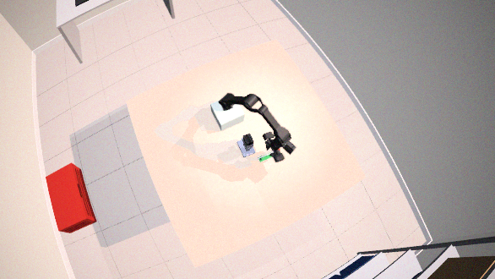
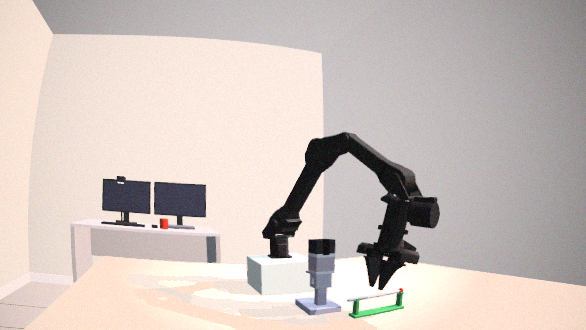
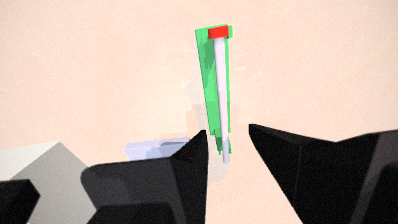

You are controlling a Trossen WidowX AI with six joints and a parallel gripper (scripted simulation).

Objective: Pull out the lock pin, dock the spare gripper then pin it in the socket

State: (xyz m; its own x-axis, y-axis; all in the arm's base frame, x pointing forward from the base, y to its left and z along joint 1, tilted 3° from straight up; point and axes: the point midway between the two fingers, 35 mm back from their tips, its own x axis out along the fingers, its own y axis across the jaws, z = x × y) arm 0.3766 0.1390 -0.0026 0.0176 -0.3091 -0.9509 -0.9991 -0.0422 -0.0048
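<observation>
Now: gripper tip 10 mm to the right of the green rack and 40 mm above it. From my gripper tip the other things lie so: socket: 100 mm behind, 100 mm to the right, 10 mm below; then spare gripper: 90 mm behind, 100 mm to the right, 60 mm above.
</observation>
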